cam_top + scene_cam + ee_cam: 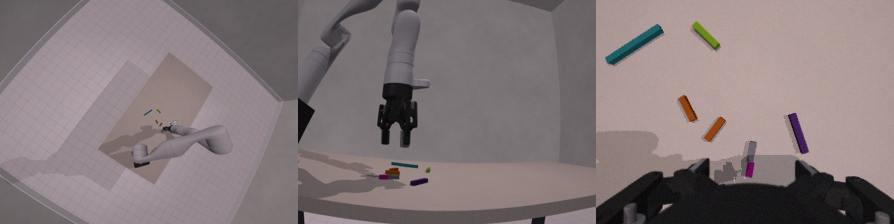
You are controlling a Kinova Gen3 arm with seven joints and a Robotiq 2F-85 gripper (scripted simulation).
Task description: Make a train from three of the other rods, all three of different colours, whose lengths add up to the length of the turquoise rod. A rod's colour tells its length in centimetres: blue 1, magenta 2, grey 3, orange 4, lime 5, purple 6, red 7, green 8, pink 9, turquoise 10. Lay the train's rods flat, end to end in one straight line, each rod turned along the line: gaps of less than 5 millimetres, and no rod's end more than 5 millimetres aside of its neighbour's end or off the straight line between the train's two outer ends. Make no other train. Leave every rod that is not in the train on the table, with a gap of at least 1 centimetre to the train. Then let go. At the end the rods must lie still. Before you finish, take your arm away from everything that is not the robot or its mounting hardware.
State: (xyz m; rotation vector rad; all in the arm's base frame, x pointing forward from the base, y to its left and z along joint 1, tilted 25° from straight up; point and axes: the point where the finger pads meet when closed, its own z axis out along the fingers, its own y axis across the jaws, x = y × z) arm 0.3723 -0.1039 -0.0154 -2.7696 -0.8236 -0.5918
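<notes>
The grey rod is 8 cm below my hand. Round my hand: lime rod: 10 cm ahead, 16 cm to the left, 8 cm below; purple rod: 6 cm ahead, 4 cm to the right, 8 cm below; magenta rod: 2 cm behind, 1 cm to the right, 8 cm below.
</notes>
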